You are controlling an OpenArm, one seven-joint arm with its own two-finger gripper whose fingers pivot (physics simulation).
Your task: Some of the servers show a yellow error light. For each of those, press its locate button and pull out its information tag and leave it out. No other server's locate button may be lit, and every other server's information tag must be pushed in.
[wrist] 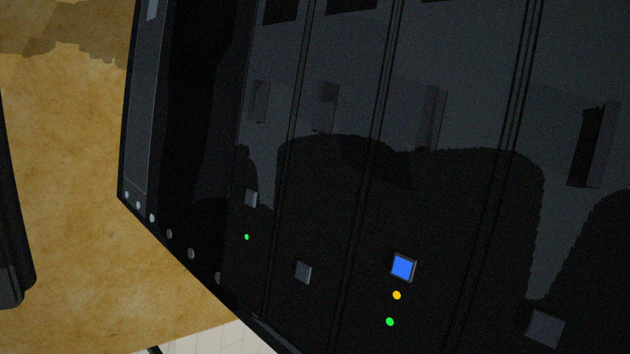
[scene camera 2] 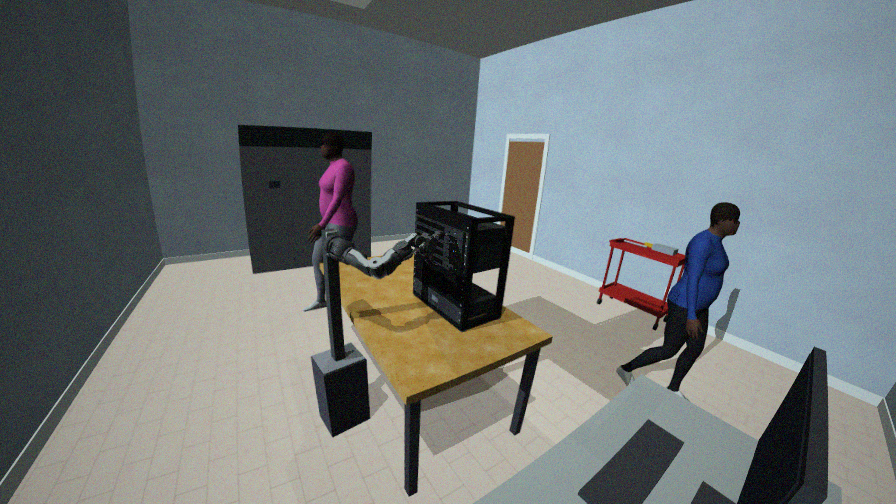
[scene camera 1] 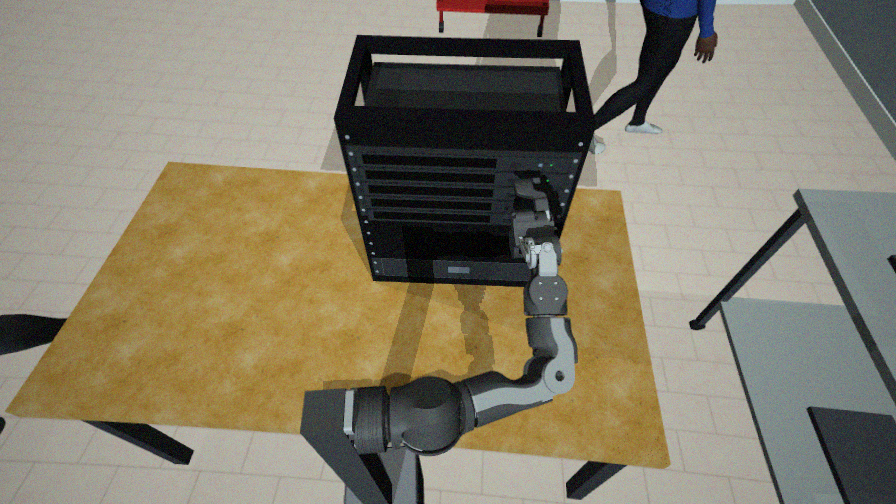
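Note:
The black server rack (scene camera 1: pixel 463 128) (scene camera 2: pixel 466 294) stands on the table. In the wrist view the servers run as upright strips. The leftmost has an unlit button (wrist: pixel 250 198) and a green light (wrist: pixel 246 236). The second has an unlit button (wrist: pixel 303 271). The third has a blue-lit locate button (wrist: pixel 403 267), a yellow light (wrist: pixel 396 295) and a green light (wrist: pixel 389 321). The fourth has an unlit button (wrist: pixel 545 328). Its tag (wrist: pixel 604 145) has a dark patch beside it; how far it stands out is unclear. My gripper (scene camera 1: pixel 540 188) (scene camera 2: pixel 426 241) is open before the rack's right side.
The wooden table (scene camera 1: pixel 250 282) (scene camera 2: pixel 451 363) carries the rack. A person in blue (scene camera 1: pixel 670 37) (scene camera 2: pixel 704 269) is behind it, and a person in pink (scene camera 2: pixel 338 188) is beyond the arm. A red cart (scene camera 2: pixel 645 252) and a grey desk (scene camera 1: pixel 764 363) (scene camera 2: pixel 563 470) stand apart from the table.

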